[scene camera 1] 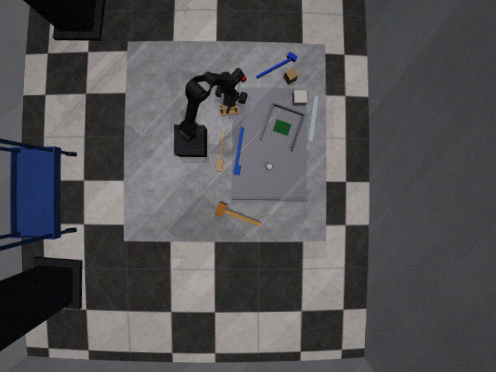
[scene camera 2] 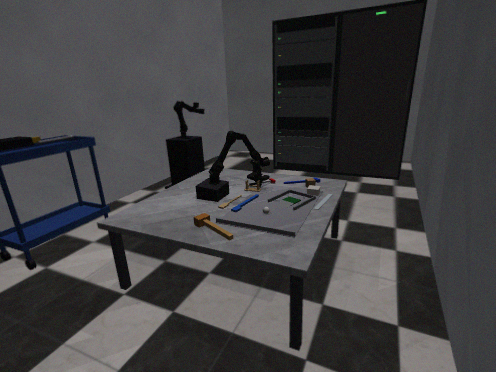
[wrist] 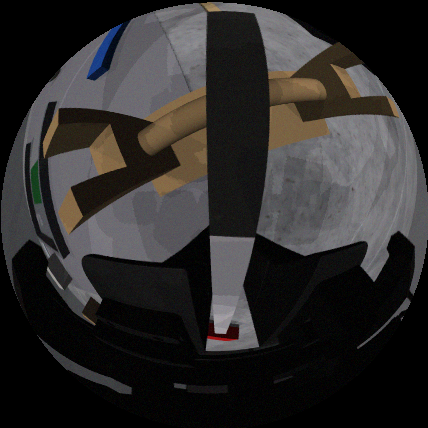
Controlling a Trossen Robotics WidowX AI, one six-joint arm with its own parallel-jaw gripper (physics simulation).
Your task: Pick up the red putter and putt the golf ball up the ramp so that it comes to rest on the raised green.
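Places are measured from the arm's base along level axes (x back, y right, z up), in metres.
Where they show: gripper, fingertip midpoint: point(wrist: 223, 230); arm's base at its link origin: point(scene camera 1: 189, 135) point(scene camera 2: 214, 182).
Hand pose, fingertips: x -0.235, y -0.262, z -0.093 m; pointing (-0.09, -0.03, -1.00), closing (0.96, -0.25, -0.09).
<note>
Each offset is from my fingertips to the centre of the thing.
The red putter {dx -0.015, dy -0.037, dz +0.029 m} point(scene camera 1: 244, 78) point(scene camera 2: 272, 180) point(wrist: 238, 125) has a black grip, a pale shaft and a red head, and lies across a wooden cradle point(scene camera 1: 229, 114) point(scene camera 2: 252, 190) point(wrist: 300, 127). My gripper point(scene camera 1: 231, 101) point(scene camera 2: 257, 181) point(wrist: 223, 230) is shut on the shaft near the lower end of the black grip, beside the cradle. The fingers partly hide the red head in the wrist view. The white golf ball {dx -0.246, dy +0.413, dz +0.019 m} point(scene camera 1: 269, 166) point(scene camera 2: 266, 210) rests on the grey ramp point(scene camera 1: 270, 187) point(scene camera 2: 280, 221). The green {dx -0.320, dy +0.157, dz +0.001 m} point(scene camera 1: 282, 127) point(scene camera 2: 291, 200) point(wrist: 36, 182) is bordered by dark rails.
A blue club {dx -0.062, dy +0.323, dz +0.005 m} point(scene camera 1: 240, 150) point(scene camera 2: 245, 203) and a small wooden club {dx +0.058, dy +0.329, dz +0.000 m} point(scene camera 1: 221, 150) lie by the ramp's left side. An orange mallet {dx -0.073, dy +0.729, dz +0.015 m} point(scene camera 1: 242, 217) lies near the front. A blue mallet {dx -0.263, dy -0.246, dz +0.005 m} point(scene camera 1: 275, 67), brown block {dx -0.356, dy -0.169, dz +0.025 m} point(scene camera 1: 291, 76), white block {dx -0.419, dy -0.036, dz +0.020 m} point(scene camera 1: 300, 97) and pale strip {dx -0.522, dy +0.081, dz -0.004 m} point(scene camera 1: 313, 119) lie beyond.
</note>
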